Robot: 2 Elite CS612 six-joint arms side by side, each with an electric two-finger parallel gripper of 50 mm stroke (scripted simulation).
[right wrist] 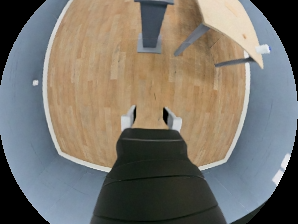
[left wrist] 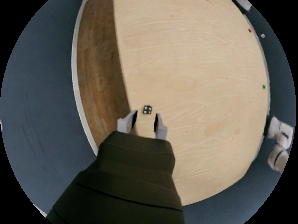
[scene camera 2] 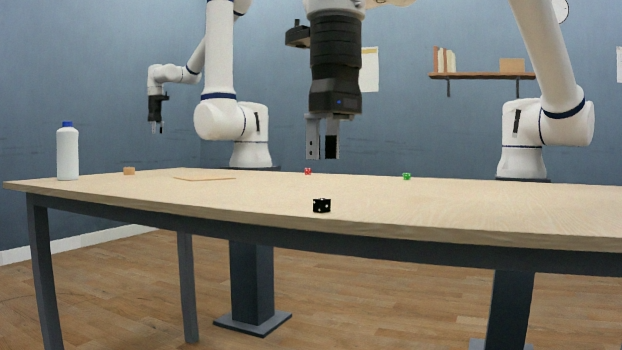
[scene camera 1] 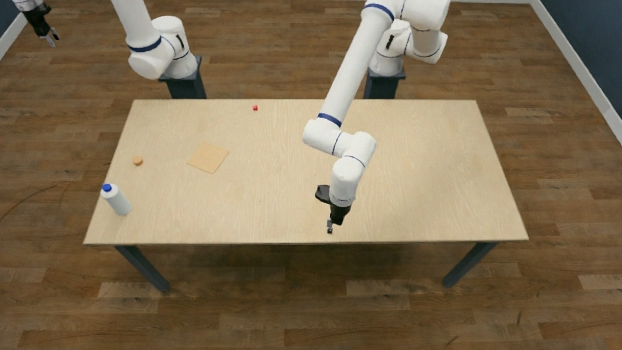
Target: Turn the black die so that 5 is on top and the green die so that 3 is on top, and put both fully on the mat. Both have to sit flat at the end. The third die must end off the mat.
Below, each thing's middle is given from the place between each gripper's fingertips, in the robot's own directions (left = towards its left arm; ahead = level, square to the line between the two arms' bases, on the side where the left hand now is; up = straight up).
Right now my left hand (scene camera 2: 322,159) is 38 cm past the tan mat (scene camera 1: 208,157), 53 cm to the left of it and 9 cm above it. Round my left hand: white bottle (scene camera 2: 67,137): 12 cm behind, 84 cm to the right, 1 cm below.
I see the white bottle 91 cm ahead of my right hand, 52 cm to the left of it and 10 cm below it. Round my right hand: tan mat (65 cm ahead, 83 cm to the left, 17 cm below).
